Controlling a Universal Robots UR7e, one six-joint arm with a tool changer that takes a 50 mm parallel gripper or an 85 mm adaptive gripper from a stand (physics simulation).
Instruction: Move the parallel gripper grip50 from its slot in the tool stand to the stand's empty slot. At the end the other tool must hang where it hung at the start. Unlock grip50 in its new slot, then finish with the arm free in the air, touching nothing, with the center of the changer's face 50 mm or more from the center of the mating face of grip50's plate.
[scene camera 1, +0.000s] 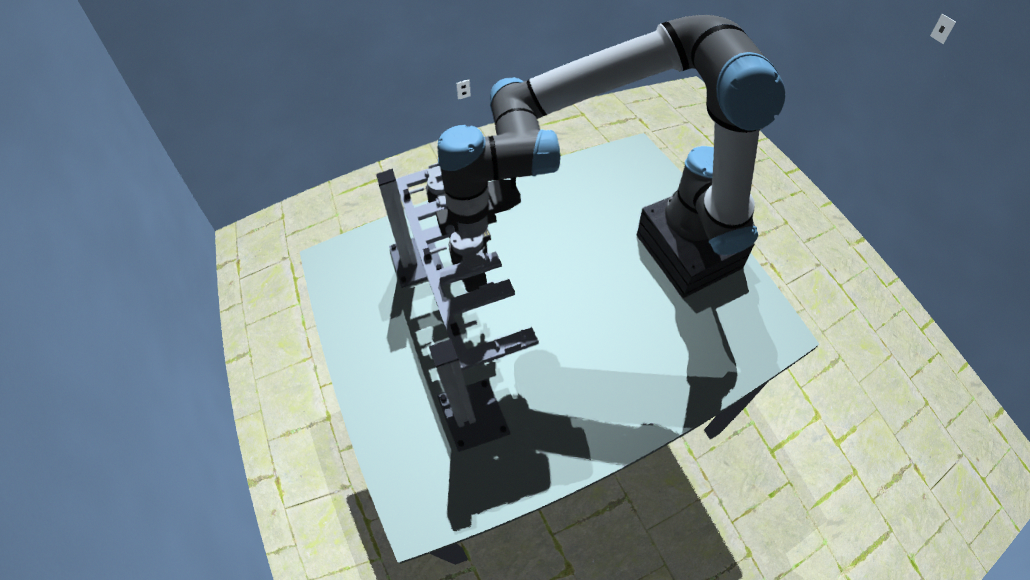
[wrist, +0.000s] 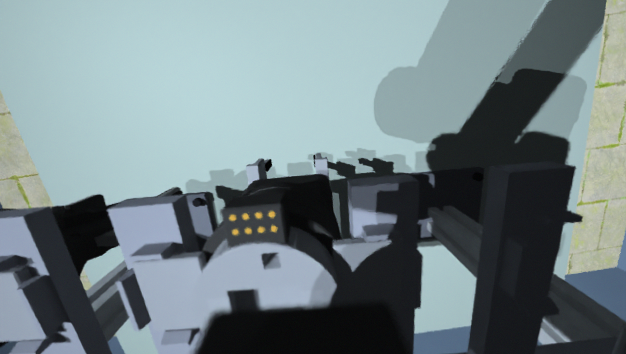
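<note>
Parallel gripper grip50 (scene camera 1: 471, 251) visible to me; in the wrist view, the parallel gripper grip50 (wrist: 279, 245). Tool stand (scene camera 1: 472, 412) visible as well, and in the wrist view the tool stand (wrist: 517, 296).
</note>
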